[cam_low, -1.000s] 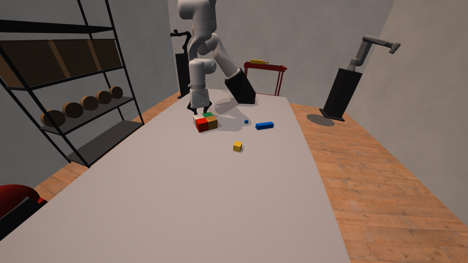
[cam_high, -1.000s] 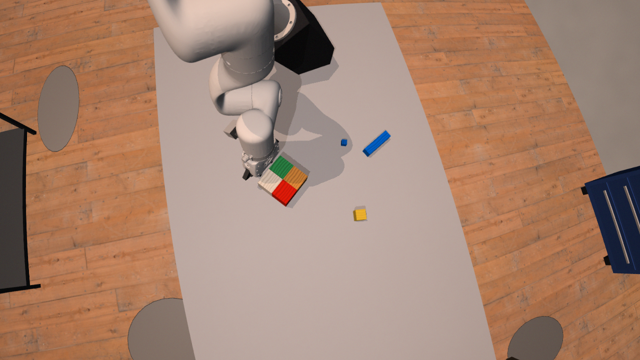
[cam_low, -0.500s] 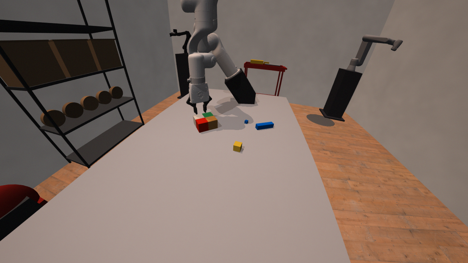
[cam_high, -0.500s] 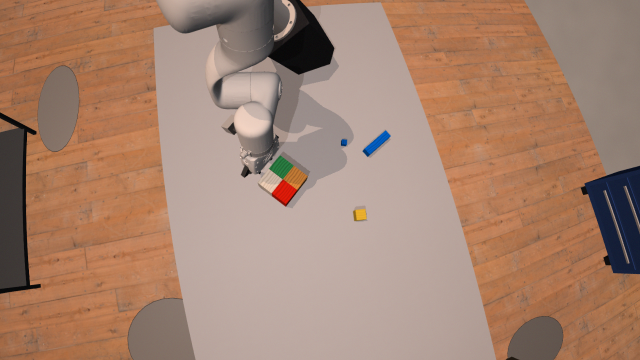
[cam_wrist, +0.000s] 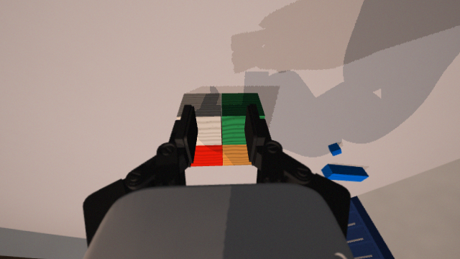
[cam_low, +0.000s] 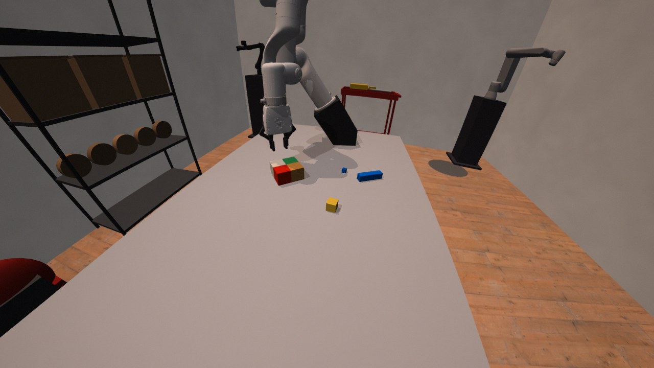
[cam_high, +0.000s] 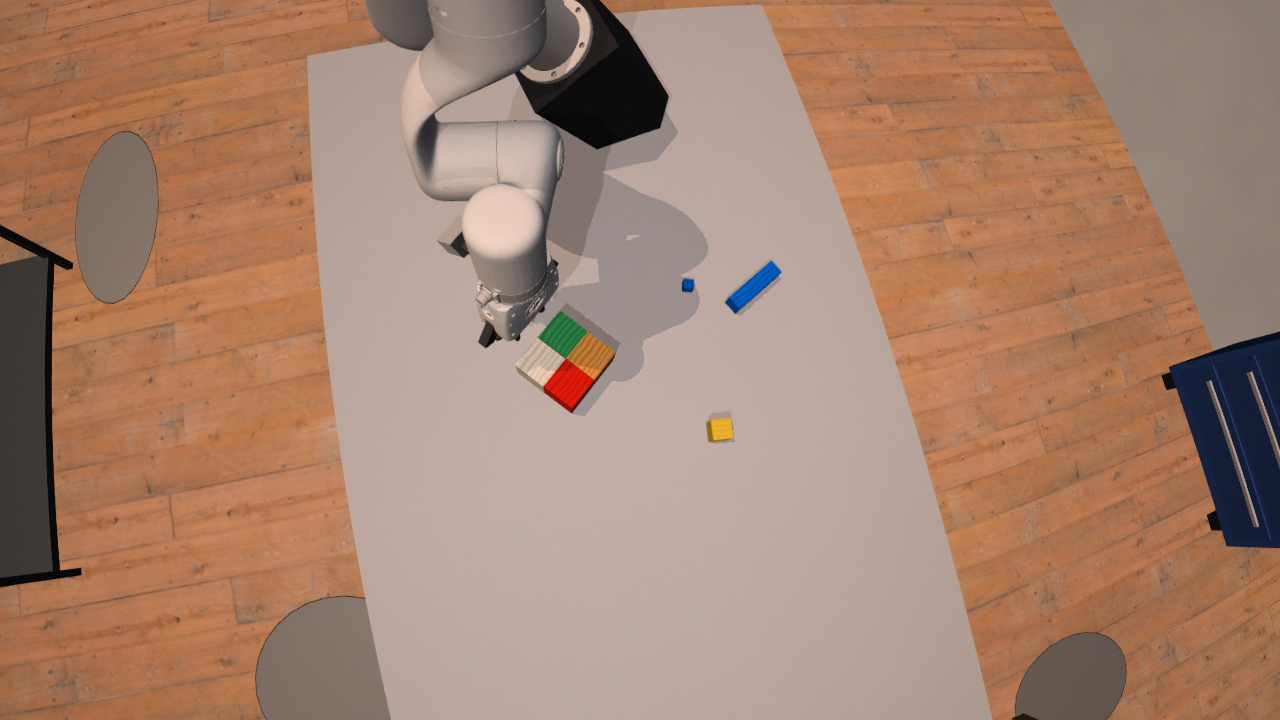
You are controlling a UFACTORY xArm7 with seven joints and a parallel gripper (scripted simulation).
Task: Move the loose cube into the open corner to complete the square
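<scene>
My gripper is now 5 cm short of the white cube, 2 cm to the right of it and 8 cm above it. Also, from my hand: red cube (9 cm ahead, 5 cm to the left, 8 cm below); orange cube (5 cm ahead, 9 cm to the left, 8 cm below); green cube (2 cm ahead, 5 cm to the left, 8 cm below).
</scene>
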